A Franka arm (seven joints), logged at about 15 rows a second.
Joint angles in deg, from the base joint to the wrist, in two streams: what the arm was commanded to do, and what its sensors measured. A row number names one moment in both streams.
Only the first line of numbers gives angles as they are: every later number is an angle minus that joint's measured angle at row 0.
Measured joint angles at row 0: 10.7, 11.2, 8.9, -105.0, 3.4, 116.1, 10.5
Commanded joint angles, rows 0 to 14: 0.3, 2.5, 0.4, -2.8, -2.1, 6.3, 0.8; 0.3, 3.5, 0.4, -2.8, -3.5, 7.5, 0.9; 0.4, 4.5, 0.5, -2.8, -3.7, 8.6, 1.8; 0.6, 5.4, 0.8, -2.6, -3.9, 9.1, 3.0; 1.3, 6.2, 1.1, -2.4, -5.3, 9.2, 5.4; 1.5, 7.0, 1.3, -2.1, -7.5, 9.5, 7.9; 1.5, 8.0, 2.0, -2.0, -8.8, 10.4, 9.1; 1.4, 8.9, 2.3, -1.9, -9.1, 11.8, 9.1; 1.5, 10.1, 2.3, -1.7, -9.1, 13.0, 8.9; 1.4, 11.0, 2.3, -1.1, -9.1, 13.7, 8.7; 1.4, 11.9, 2.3, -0.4, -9.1, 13.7, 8.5; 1.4, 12.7, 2.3, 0.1, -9.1, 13.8, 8.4; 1.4, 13.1, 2.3, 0.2, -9.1, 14.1, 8.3; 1.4, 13.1, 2.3, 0.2, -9.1, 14.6, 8.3; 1.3, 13.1, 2.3, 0.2, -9.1, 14.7, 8.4
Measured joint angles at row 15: 1.3, 11.8, 2.2, -1.7, -7.7, 14.1, 7.1
